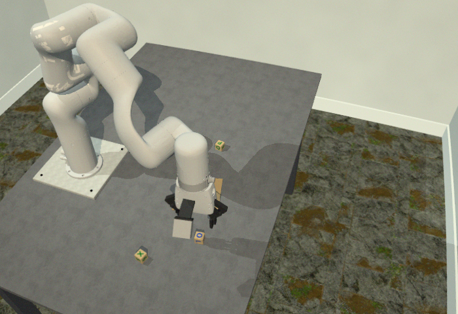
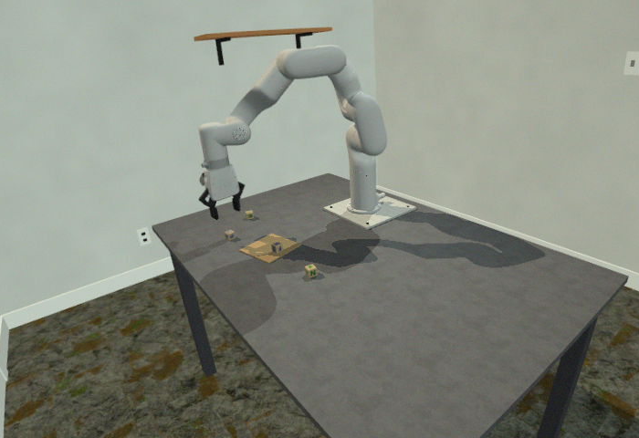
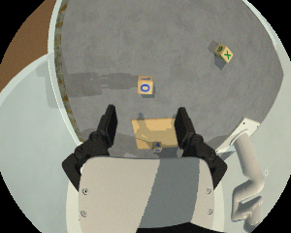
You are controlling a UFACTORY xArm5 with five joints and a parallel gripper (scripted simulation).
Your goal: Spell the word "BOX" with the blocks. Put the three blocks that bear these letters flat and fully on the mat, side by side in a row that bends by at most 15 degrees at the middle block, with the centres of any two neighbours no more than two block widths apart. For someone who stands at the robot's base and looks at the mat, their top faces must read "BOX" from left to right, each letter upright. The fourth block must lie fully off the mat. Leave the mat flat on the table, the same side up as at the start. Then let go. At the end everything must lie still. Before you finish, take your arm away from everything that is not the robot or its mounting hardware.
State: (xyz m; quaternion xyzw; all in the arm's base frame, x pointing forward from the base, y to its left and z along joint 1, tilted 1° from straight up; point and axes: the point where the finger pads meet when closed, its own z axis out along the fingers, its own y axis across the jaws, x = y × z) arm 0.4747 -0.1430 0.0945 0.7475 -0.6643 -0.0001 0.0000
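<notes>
Right now my hand is 90 mm above the O block. The rest, counted from my hand: X block (130 mm behind, 110 mm to the right, 90 mm below); then B block (200 mm to the left, 90 mm below, 70 mm behind); then tan mat (160 mm to the left, 100 mm below, 70 mm behind).
</notes>
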